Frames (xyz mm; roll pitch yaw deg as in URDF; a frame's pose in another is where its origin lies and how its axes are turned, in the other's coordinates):
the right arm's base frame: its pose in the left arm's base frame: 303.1 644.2 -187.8 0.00 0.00 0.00
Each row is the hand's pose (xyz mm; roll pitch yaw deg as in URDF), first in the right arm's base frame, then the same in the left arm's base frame.
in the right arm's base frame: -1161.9 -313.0 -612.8 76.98 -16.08 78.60
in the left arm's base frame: -858.8 331.2 -800.6 76.98 -16.08 78.60
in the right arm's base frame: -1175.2 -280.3 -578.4 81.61 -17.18 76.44
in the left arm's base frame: -872.1 363.9 -766.2 81.61 -17.18 76.44
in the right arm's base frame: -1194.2 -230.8 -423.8 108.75 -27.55 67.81
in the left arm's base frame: -891.1 413.4 -611.6 108.75 -27.55 67.81
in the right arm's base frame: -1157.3 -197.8 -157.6 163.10 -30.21 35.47
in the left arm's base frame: -854.2 446.4 -345.4 163.10 -30.21 35.47
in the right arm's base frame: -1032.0 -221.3 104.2 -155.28 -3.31 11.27
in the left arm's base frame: -728.9 422.9 -83.6 -155.28 -3.31 11.27
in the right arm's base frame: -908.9 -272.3 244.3 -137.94 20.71 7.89
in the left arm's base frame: -605.8 371.9 56.5 -137.94 20.71 7.89
